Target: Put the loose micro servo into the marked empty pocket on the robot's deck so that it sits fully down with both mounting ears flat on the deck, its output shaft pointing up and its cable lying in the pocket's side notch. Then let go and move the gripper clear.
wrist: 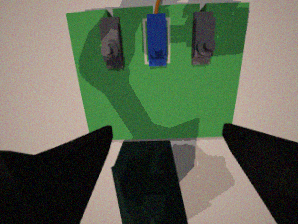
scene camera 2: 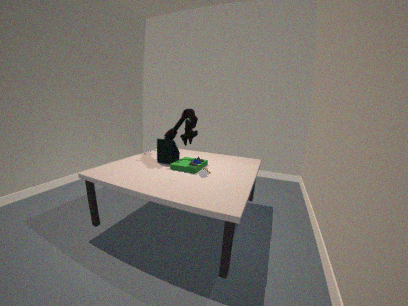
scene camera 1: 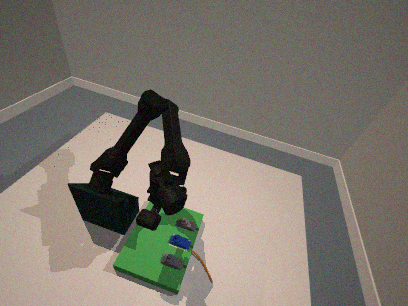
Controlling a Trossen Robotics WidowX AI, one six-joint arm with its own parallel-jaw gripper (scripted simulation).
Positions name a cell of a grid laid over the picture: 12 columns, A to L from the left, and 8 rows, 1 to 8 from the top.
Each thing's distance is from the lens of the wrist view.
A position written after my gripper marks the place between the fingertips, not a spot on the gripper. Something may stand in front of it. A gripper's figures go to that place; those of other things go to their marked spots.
my gripper (wrist: G5): 11 cm
green deck (wrist: H4): 26 cm
